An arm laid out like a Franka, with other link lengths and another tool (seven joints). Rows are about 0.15 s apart.
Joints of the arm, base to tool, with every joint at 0 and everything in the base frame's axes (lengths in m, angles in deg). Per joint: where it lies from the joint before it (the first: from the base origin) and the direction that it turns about. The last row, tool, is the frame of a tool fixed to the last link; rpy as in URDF.
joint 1: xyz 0.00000 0.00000 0.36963 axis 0 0 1
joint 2: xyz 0.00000 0.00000 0.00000 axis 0 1 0
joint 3: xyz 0.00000 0.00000 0.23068 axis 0 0 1
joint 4: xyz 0.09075 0.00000 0.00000 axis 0 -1 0
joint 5: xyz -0.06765 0.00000 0.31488 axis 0 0 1
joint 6: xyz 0.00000 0.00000 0.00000 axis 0 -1 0
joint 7: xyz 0.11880 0.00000 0.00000 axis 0 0 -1
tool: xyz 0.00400 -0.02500 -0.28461 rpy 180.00 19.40 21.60
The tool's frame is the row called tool.
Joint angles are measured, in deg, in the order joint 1, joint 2, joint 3, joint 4, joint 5, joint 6, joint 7. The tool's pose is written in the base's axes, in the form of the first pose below.
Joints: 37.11, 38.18, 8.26, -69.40, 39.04, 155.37, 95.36
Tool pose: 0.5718 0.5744 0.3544 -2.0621 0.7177 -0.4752
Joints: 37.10, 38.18, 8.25, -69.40, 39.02, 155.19, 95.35
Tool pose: 0.5714 0.5744 0.3538 -2.0648 0.7184 -0.4751
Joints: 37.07, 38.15, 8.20, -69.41, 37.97, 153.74, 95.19
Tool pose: 0.5669 0.5751 0.3486 -2.0925 0.7093 -0.4707
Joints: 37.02, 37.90, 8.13, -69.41, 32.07, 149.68, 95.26
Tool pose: 0.5550 0.5742 0.3347 -2.1881 0.6440 -0.4591
